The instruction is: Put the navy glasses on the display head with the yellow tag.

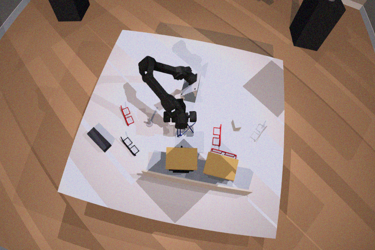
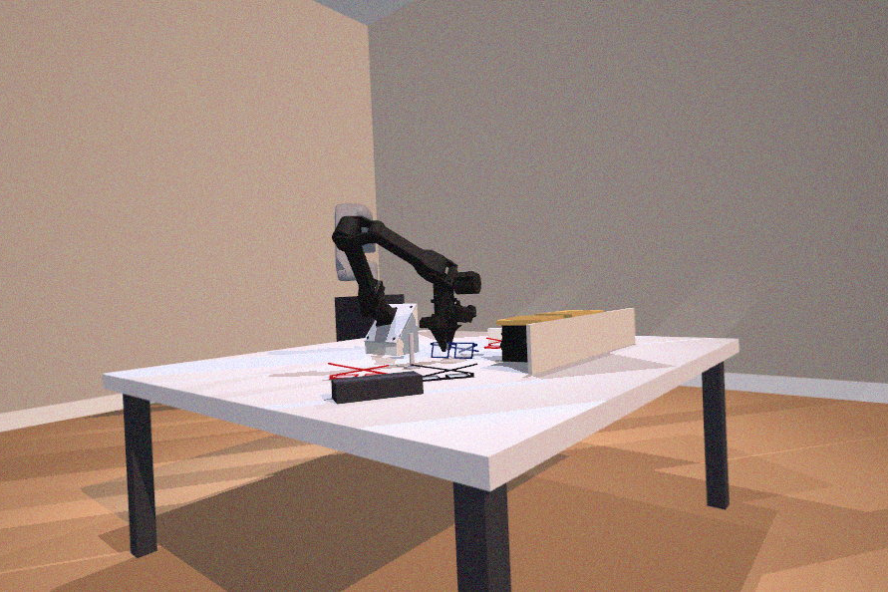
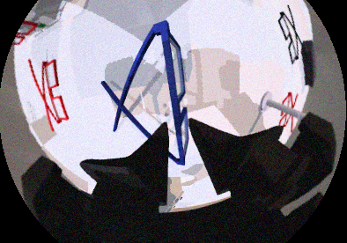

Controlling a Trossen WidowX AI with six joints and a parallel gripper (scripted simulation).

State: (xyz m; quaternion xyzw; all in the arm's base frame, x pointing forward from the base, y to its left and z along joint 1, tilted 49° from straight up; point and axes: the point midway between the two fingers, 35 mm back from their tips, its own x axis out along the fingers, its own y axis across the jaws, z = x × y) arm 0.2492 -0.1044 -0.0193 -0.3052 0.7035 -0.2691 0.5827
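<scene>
Right now the thin post is 2 cm ahead of my gripper tip, 18 cm to the right of it and 1 cm above it. Round my gripper tip: tan head: 24 cm ahead, 25 cm to the left, 4 cm above; display head: 22 cm ahead, 3 cm to the left, 4 cm above; white block: 2 cm behind, 35 cm to the left, 1 cm above.
</scene>
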